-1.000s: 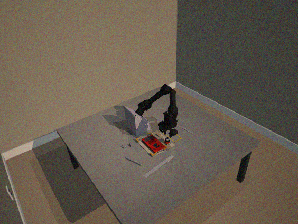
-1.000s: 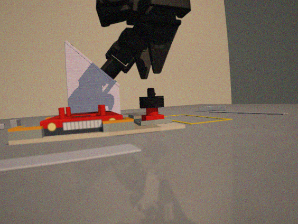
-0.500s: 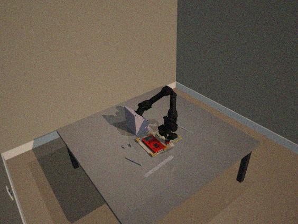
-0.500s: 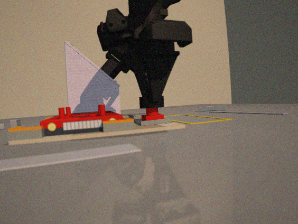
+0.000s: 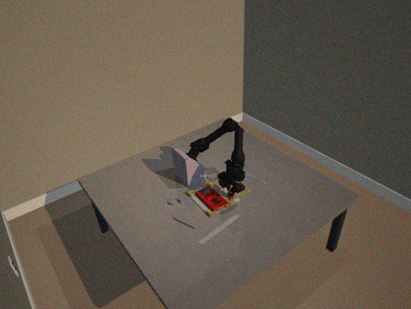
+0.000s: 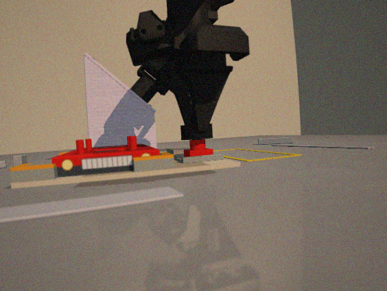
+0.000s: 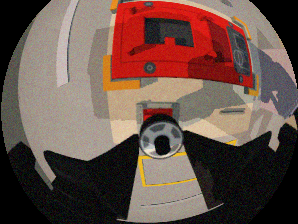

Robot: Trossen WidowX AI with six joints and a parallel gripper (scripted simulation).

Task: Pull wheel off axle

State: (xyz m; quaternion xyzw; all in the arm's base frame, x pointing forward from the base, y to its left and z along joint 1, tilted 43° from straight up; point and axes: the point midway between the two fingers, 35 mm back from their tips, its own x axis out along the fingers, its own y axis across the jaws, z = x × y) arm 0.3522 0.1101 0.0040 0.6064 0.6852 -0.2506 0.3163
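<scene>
Now: gripper tip 10 mm above the black upright axle. Round my gripper tip: black wheel right at my gripper tip.
</scene>
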